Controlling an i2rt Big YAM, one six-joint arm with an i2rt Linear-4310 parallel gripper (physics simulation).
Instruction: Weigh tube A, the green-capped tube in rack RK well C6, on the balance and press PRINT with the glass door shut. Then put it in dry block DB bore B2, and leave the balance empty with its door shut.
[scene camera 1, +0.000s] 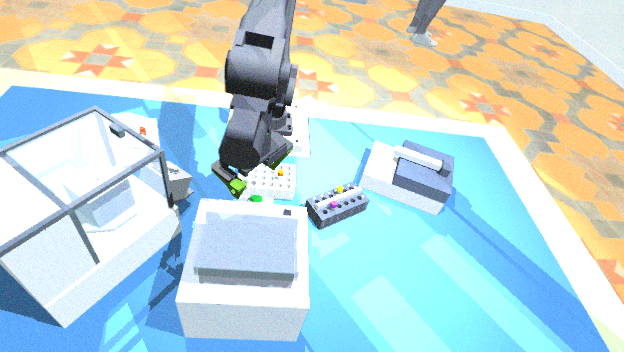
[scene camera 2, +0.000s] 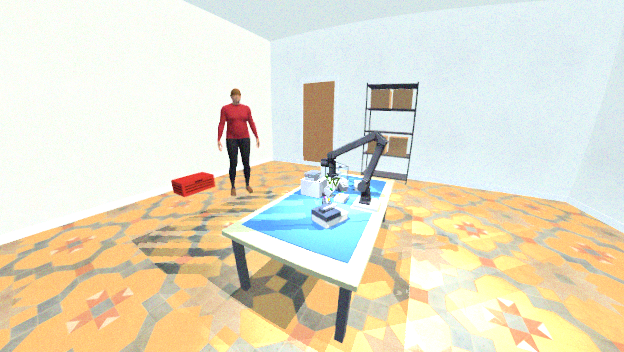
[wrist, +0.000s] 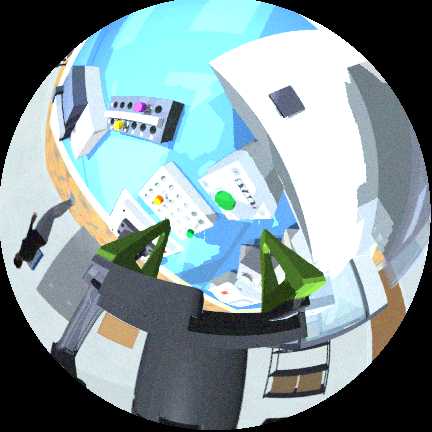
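Pixels of known places: gripper, fingertip midpoint: (scene camera 1: 254, 182) (scene camera 2: 332, 185) (wrist: 214, 228); arm's base, origin of the base link: (scene camera 2: 364, 201).
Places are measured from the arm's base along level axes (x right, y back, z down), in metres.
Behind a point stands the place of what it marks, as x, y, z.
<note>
The white rack (scene camera 1: 285, 189) @[-0.031, -0.237, -0.008] (wrist: 167, 187) @[-0.022, -0.220, -0.007] stands below my gripper. A small green cap (wrist: 190, 233) @[0.056, -0.206, -0.032], matching tube A, shows in its lower corner in the wrist view; in scene camera 1 the arm hides it. My gripper (scene camera 1: 259, 173) @[0.040, -0.286, -0.079] (scene camera 2: 332, 182) @[0.040, -0.286, -0.079] (wrist: 214, 228) @[0.040, -0.286, -0.079] is open and empty, above the rack area, fingers spread either side of the green cap's right-hand surroundings. The glass-walled balance (scene camera 1: 127, 265) @[0.250, -0.423, -0.005] (wrist: 345, 300) @[0.249, -0.401, -0.135] is at the left in scene camera 1; its door state is unclear. A dark two-row block (scene camera 1: 340, 215) @[-0.148, -0.301, -0.001] (wrist: 172, 122) @[-0.088, -0.295, 0.007] holds yellow and purple caps; its label is unreadable.
A white box with a green button (scene camera 1: 256, 199) @[0.034, -0.305, -0.052] (wrist: 225, 200) @[0.032, -0.300, -0.050] is beside the rack. A large white machine (scene camera 1: 242, 315) @[0.054, -0.542, -0.077] (wrist: 320, 165) @[0.019, -0.383, -0.112] stands close by. A grey box (scene camera 1: 176, 184) @[0.192, -0.260, -0.036] sits beside the balance. A grey-lidded device (scene camera 1: 425, 175) @[-0.353, -0.222, -0.058] (wrist: 87, 112) @[-0.266, -0.207, -0.022] is beyond the dark block.
</note>
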